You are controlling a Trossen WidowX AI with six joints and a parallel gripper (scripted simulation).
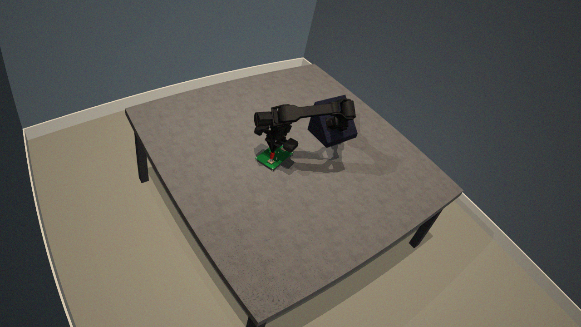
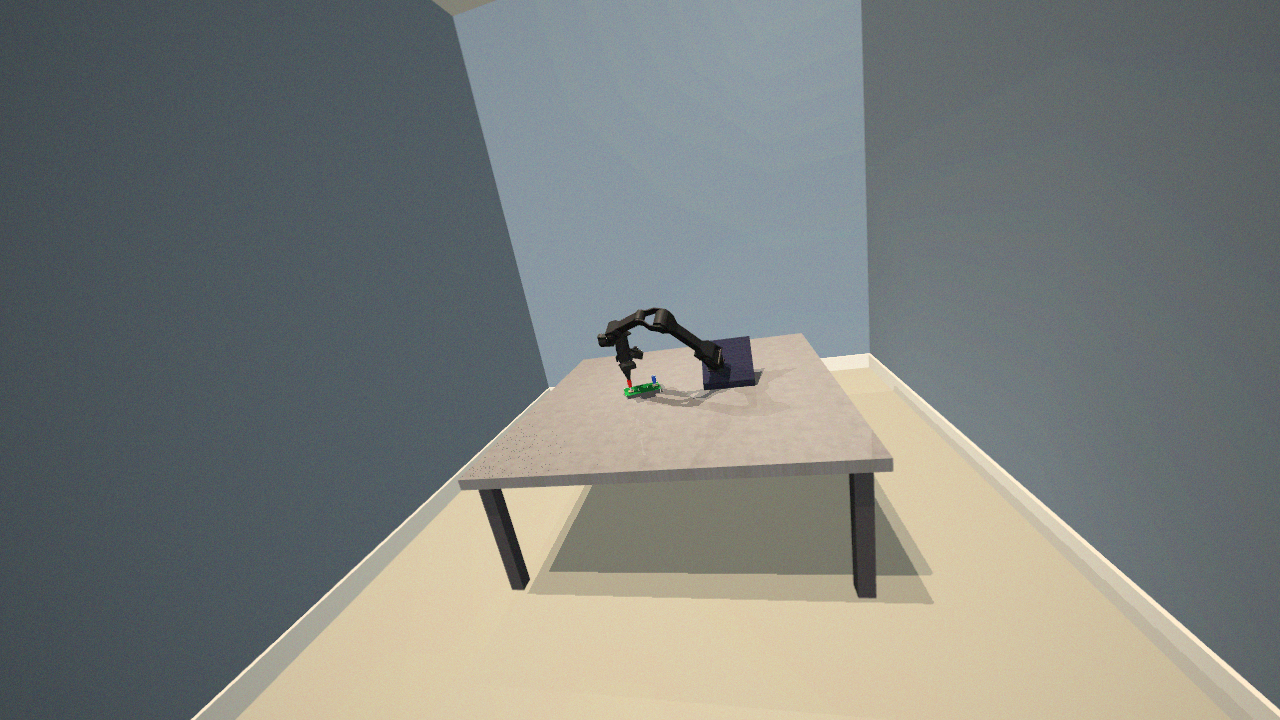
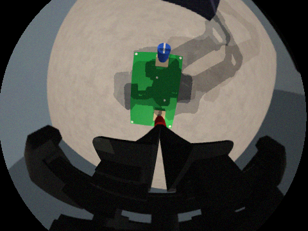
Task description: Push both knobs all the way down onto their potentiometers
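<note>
My gripper tip is now 2 cm above the red knob. From my gripper tip the other things lie so: blue knob 10 cm behind, 5 cm to the right, 2 cm below.
</note>
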